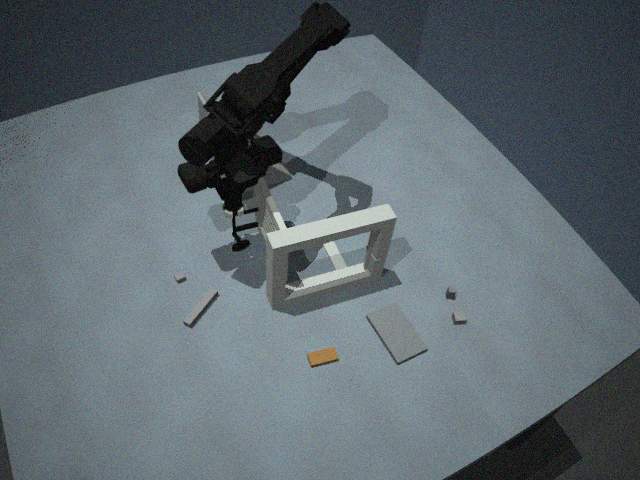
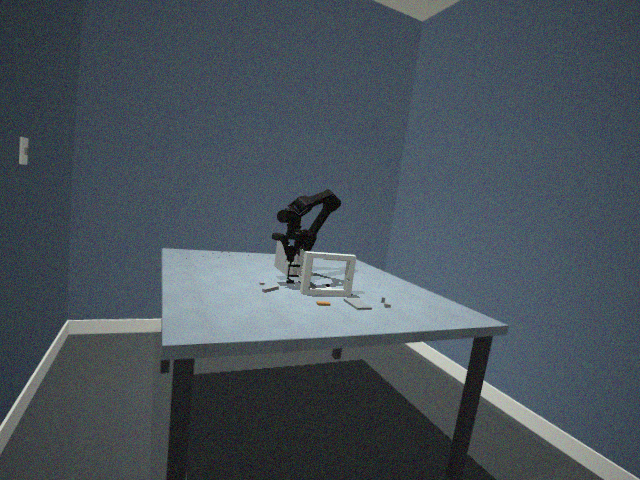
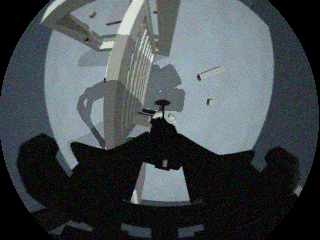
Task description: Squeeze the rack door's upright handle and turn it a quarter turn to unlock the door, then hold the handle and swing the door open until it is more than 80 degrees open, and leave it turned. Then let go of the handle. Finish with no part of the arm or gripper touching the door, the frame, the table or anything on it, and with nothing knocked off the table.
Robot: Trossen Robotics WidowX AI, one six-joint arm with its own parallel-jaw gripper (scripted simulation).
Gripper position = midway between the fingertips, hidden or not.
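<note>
In image 1 you'd see the gripper (image 1: pixel 231 195), and image 3 shows it too, so there it's the gripper (image 3: pixel 163 135).
</note>
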